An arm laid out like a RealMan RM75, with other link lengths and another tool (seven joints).
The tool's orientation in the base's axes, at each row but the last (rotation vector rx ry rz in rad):
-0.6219 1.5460 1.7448
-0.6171 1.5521 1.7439
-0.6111 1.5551 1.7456
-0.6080 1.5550 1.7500
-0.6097 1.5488 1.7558
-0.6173 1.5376 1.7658
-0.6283 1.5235 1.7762
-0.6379 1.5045 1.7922
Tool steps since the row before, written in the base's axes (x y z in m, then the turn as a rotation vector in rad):
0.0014 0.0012 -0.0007 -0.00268 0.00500 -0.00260
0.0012 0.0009 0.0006 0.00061 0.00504 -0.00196
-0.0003 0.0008 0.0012 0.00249 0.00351 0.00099
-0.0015 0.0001 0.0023 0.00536 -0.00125 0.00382
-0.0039 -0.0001 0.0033 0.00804 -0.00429 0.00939
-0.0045 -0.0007 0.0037 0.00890 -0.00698 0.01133
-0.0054 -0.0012 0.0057 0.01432 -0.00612 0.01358
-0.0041 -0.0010 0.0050 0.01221 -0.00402 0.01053
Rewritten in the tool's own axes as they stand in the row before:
-0.0001 -0.0016 0.0012 0.00461 0.00026 0.00420
-0.0010 -0.0006 0.0011 0.00206 -0.00185 0.00469
-0.0005 0.0010 0.0009 -0.00164 -0.00135 0.00387
-0.0007 0.0026 0.0003 -0.00651 -0.00157 -0.00002
0.0000 0.0051 0.0001 -0.01297 0.00009 -0.00176
0.0000 0.0059 -0.0004 -0.01549 0.00080 -0.00397
-0.0011 0.0079 -0.0005 -0.02044 -0.00199 -0.00226
-0.0013 0.0064 -0.0002 -0.01641 -0.00245 -0.00097

